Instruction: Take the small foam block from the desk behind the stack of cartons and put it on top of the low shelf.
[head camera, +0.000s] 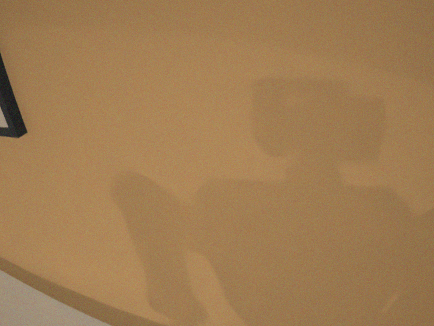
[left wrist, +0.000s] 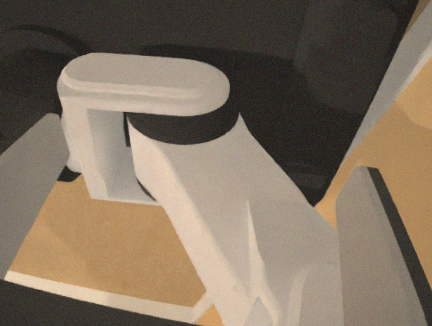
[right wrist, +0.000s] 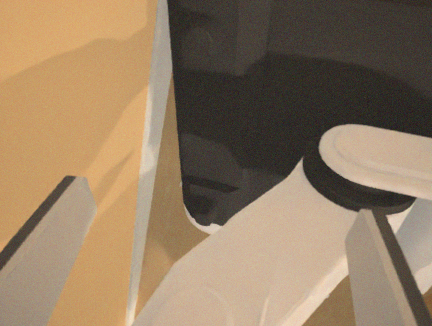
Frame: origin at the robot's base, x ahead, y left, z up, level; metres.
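Where they show: left gripper, fingertip midpoint: (left wrist: 201, 158); right gripper, fingertip midpoint: (right wrist: 218, 209).
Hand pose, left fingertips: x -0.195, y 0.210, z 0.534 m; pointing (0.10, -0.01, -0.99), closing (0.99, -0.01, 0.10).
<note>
After its pixels a point has its place.
The foam block, the stack of cartons and the low shelf do not show in these views. In the head view a pale grey surface (head camera: 25, 305) {x 0.213, y 0.669, z 0.720 m} fills the bottom left corner; whether it is the desk I cannot tell. My left gripper (left wrist: 201, 158) {x -0.195, y 0.210, z 0.534 m} is open, its two grey fingers wide apart with nothing between the tips. My right gripper (right wrist: 218, 209) {x -0.121, y -0.225, z 0.539 m} is open too, its fingers wide apart and empty. Where either gripper is relative to the block is hidden.
A tan wall (head camera: 150, 120) {x 0.208, y 0.116, z 1.321 m} fills most of the head view, with my own shadow on it. A dark picture frame (head camera: 15, 125) {x 0.255, y 0.390, z 1.309 m} shows at the left edge. A pale skirting strip (right wrist: 146, 175) {x 0.236, y 0.285, z 0.071 m} (left wrist: 105, 297) {x -0.661, y -1.366, z 0.030 m} runs close beside my dark base (right wrist: 270, 100) {x -0.090, y -0.068, z 0.169 m} (left wrist: 280, 100) {x -0.077, y 0.006, z 0.169 m}.
</note>
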